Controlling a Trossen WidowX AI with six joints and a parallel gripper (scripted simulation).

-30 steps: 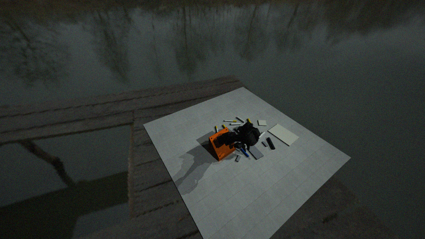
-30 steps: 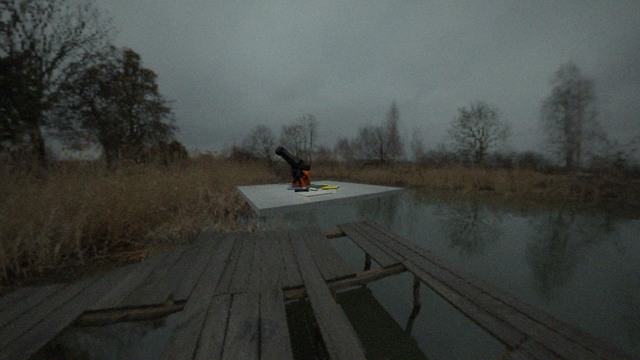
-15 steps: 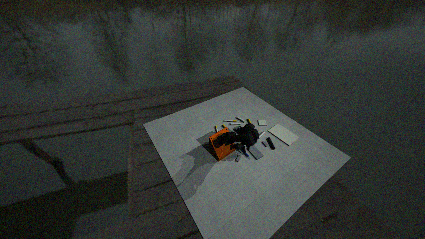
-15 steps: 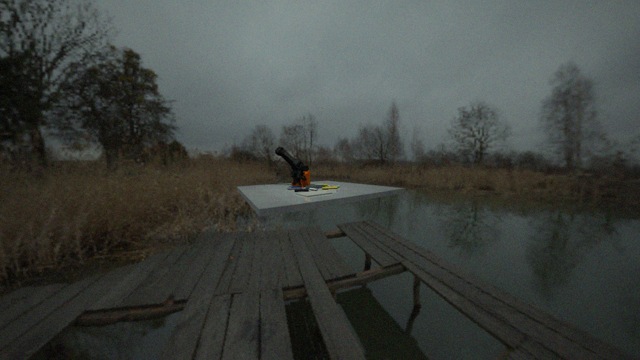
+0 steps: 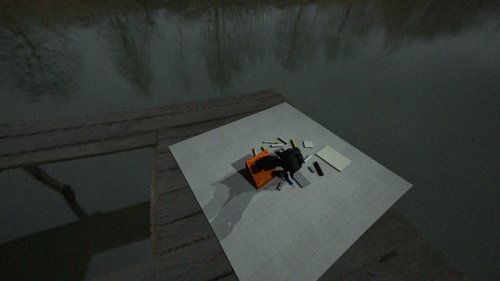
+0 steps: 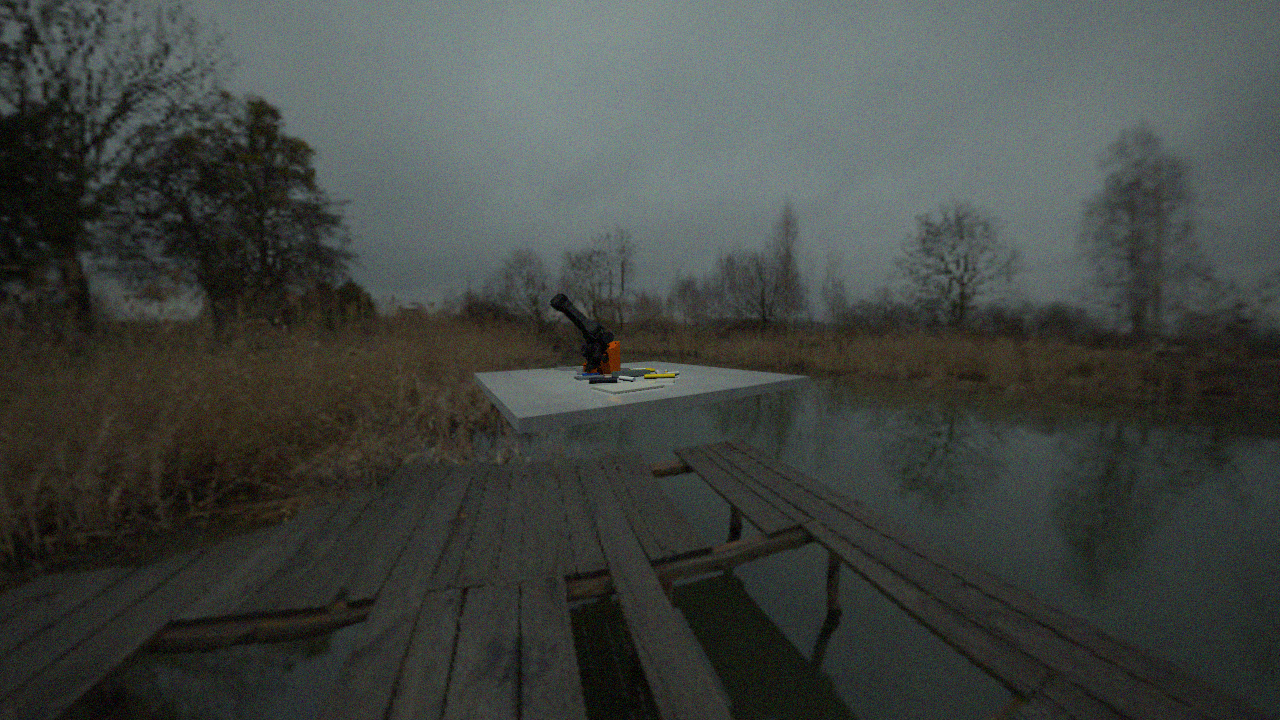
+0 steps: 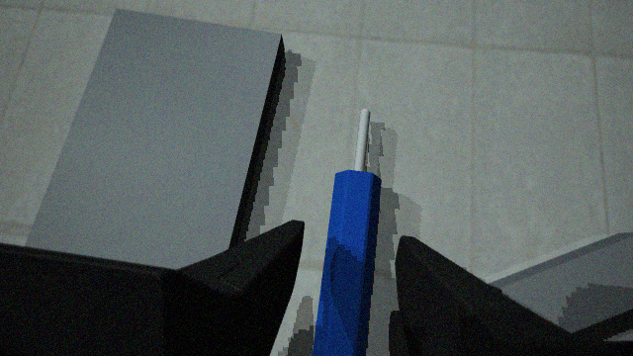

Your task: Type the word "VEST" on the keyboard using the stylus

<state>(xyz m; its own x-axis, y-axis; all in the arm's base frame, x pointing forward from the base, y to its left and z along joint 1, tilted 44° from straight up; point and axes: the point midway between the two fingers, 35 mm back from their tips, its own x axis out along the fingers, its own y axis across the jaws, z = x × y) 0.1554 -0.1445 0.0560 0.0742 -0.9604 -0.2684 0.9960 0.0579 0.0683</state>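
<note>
The blue stylus lies 20 mm below my gripper tip and 10 mm to the right of it. The rest, counted from my gripper tip: yellow stick (300 mm to the left, 30 mm ahead, 10 mm below); then grey plate (80 mm ahead, 20 mm to the right, 20 mm below); then black bar (260 mm ahead, 30 mm to the right, 10 mm below).
</note>
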